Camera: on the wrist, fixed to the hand. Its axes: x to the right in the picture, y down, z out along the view.
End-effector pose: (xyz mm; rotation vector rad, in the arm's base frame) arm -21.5 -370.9 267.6 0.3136 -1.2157 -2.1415
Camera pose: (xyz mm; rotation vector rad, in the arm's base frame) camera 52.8 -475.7 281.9 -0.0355 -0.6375 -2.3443
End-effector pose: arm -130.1 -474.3 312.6 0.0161 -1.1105 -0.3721
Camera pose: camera -14.7 -419.2 293.7 -0.5038 -1.0544 -0.6138
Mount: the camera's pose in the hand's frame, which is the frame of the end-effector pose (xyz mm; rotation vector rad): 11.9 80.8 -100.2 -0.5354 -0.0757 0.0556
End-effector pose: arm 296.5 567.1 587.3 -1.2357 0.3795 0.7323
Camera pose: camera 261.7 487.7 491.4 -1.6972 0.1561 0.9627
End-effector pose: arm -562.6 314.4 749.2 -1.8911 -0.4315 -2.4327
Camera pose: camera -645.0 214.9 754.3 1.8087 -0.2594 2.2276
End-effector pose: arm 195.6 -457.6 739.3 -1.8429 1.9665 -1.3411
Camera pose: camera 70.1 -429.2 751.2 1.8279 -2.2974 0.6992
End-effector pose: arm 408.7 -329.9 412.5 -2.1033 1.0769 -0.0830
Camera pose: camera 324.9 -427.1 427.9 -2.5168 1.2061 0.3459
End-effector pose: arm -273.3 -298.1 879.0 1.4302 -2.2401 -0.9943
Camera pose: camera -274.8 -326.3 1005.1 1.0996 -1.8424 -1.5034
